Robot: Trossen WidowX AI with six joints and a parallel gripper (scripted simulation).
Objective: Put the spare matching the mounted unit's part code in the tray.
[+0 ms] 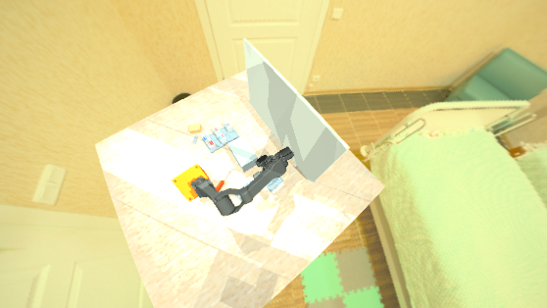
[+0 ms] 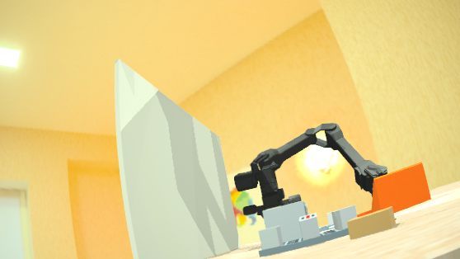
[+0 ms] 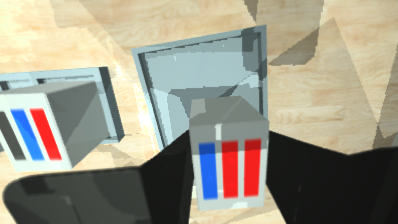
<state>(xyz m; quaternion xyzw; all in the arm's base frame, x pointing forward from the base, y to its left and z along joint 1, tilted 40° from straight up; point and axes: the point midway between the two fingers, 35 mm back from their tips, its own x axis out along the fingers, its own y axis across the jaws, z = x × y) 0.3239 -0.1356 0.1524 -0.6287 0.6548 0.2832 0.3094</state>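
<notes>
The striped spare lies 11 cm behind my gripper tip and 2 cm to the left of it. From my gripper tip the other things lie so: tan block 55 cm to the left, 17 cm behind, 3 cm below; grey mounted unit 20 cm to the left, 4 cm behind, 1 cm above.
</notes>
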